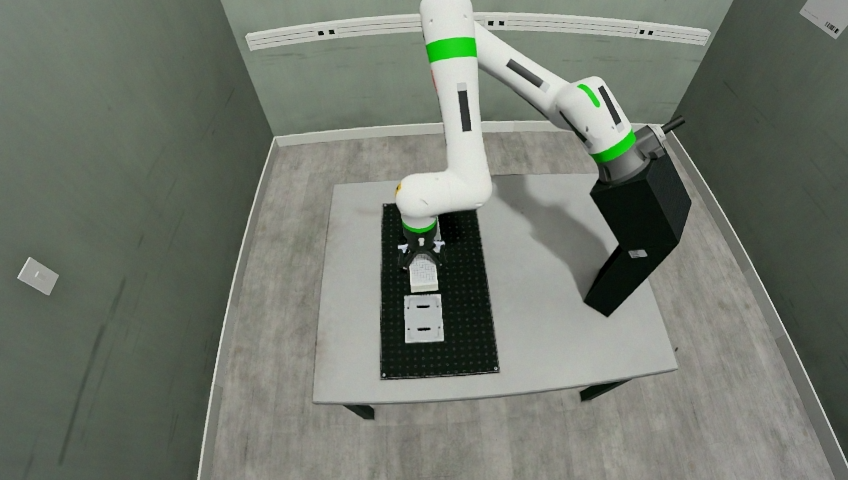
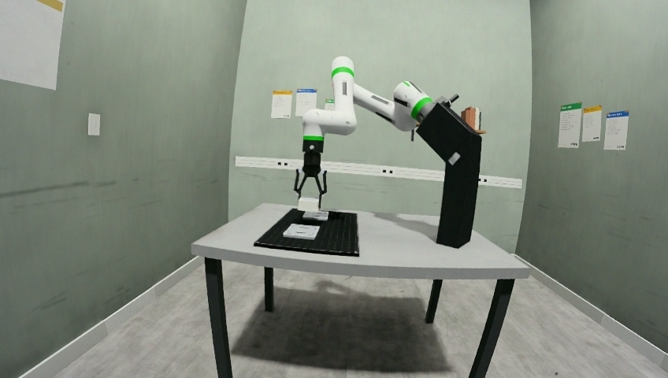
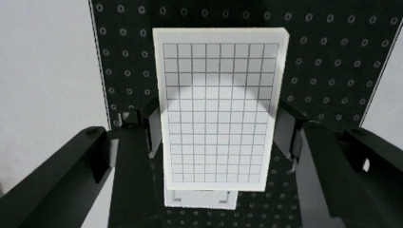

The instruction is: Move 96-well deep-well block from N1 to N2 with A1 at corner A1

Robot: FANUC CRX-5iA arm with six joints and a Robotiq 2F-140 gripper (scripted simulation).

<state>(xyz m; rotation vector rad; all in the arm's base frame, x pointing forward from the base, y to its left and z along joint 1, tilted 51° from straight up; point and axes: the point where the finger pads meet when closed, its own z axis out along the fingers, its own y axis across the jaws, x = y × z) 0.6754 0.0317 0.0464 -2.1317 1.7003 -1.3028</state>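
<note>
My hand is 21 cm to the left of the plate nest N2, 10 cm above it and 2 cm past it. The rest, counted from my hand: white 96-well deep-well block: 1 cm below; then plate nest N1: 13 cm to the left, 10 cm below, 1 cm ahead.
</note>
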